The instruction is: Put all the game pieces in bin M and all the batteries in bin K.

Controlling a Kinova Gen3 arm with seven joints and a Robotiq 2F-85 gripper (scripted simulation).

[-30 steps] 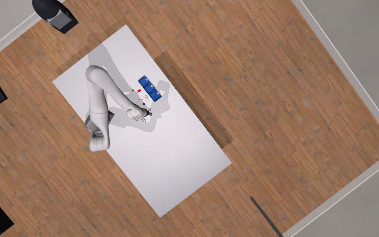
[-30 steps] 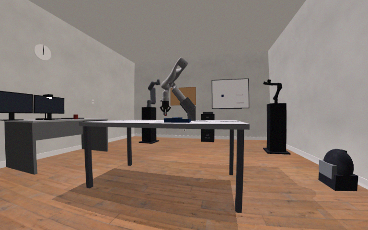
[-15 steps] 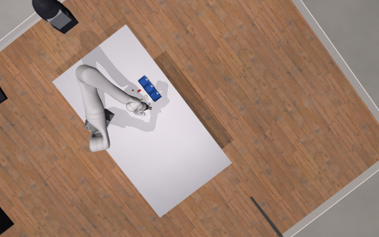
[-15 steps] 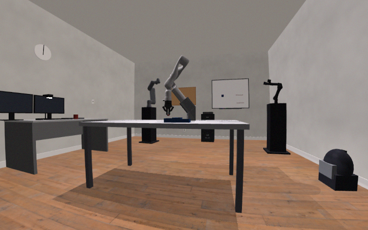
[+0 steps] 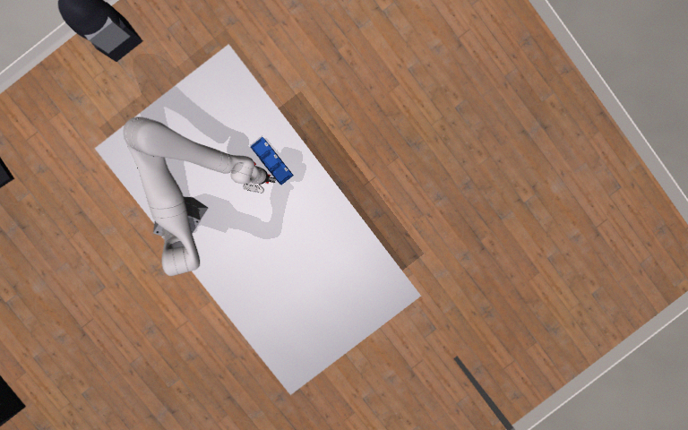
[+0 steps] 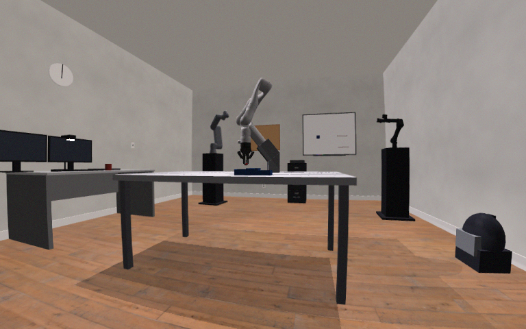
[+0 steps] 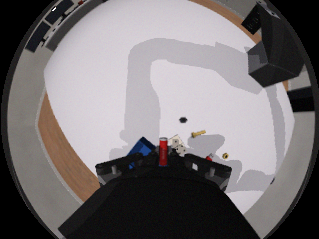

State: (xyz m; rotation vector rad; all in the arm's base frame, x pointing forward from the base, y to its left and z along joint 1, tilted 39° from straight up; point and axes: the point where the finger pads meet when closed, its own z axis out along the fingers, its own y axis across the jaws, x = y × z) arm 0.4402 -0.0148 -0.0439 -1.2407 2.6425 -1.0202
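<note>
The bin lies 80 mm to the left of my hand, 70 mm below it and 60 mm ahead of it. Round my hand: red cylinder: 20 mm below; white tile: 90 mm below, 40 mm to the left, 20 mm behind; black piece: 90 mm below, 70 mm behind, 10 mm to the right.
</note>
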